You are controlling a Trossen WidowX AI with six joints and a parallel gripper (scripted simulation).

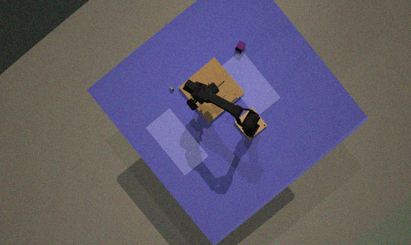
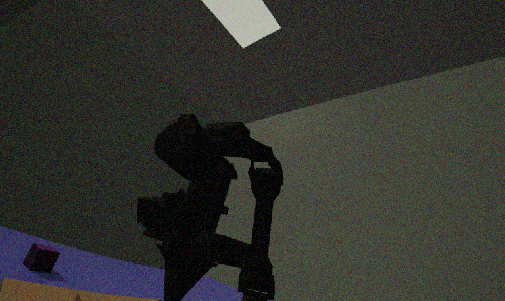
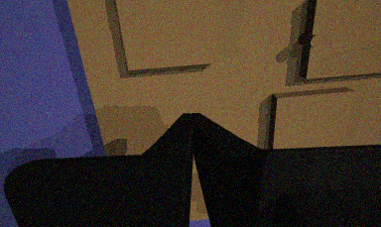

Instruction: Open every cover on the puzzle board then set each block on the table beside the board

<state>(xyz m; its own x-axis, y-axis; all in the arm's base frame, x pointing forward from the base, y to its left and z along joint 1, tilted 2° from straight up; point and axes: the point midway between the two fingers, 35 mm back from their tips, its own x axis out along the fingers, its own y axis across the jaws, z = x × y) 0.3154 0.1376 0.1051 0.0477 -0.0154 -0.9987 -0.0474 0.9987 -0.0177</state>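
My gripper tip is now 170 mm short of the small grey block, 130 mm to the right of it and 70 mm above it. The rest, counted from my gripper tip: small green block 190 mm behind, 180 mm to the left, 70 mm below; then magenta block 140 mm ahead, 380 mm to the right, 60 mm below.
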